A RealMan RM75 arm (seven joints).
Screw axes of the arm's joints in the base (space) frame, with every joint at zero. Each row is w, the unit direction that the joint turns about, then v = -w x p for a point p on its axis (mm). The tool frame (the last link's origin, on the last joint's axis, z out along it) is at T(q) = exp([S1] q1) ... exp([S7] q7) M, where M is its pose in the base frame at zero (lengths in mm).
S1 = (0, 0, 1, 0, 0, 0)
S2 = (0, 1, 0, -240.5, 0, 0)
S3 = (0, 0, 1, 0, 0, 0)
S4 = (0, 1, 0, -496.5, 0, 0)
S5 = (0, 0, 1, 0, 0, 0)
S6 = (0, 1, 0, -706.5, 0, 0)
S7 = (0, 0, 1, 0, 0, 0)
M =
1 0 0 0
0 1 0 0
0 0 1 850.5
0 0 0 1
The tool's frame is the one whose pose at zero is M.
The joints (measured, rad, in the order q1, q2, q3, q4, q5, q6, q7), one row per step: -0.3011 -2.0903 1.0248 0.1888 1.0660 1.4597 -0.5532; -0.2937 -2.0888 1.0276 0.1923 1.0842 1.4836 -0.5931; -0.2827 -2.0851 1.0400 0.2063 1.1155 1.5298 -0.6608; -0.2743 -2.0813 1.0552 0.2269 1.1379 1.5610 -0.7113; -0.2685 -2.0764 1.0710 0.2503 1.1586 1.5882 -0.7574; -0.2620 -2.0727 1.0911 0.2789 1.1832 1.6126 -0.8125; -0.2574 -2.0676 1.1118 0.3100 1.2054 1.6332 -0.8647; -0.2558 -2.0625 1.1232 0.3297 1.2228 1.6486 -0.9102; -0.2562 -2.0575 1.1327 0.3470 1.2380 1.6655 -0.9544; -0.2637 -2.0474 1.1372 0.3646 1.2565 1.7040 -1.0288; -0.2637 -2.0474 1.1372 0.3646 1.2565 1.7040 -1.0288
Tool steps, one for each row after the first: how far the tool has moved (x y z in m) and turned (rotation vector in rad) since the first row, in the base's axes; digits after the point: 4 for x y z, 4 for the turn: 0.0015 -0.0045 -0.0002 -0.0311 -0.0324 -0.0062; 0.0058 -0.0114 0.0002 -0.0886 -0.0831 -0.0313; 0.0093 -0.0156 0.0015 -0.1336 -0.1119 -0.0556; 0.0130 -0.0184 0.0032 -0.1765 -0.1323 -0.0816; 0.0170 -0.0215 0.0040 -0.2317 -0.1524 -0.1056; 0.0208 -0.0236 0.0053 -0.2846 -0.1649 -0.1292; 0.0231 -0.0248 0.0068 -0.3277 -0.1781 -0.1398; 0.0257 -0.0257 0.0084 -0.3690 -0.1925 -0.1501; 0.0305 -0.0261 0.0133 -0.4315 -0.2284 -0.1666; 0.0305 -0.0261 0.0133 -0.4315 -0.2284 -0.1666
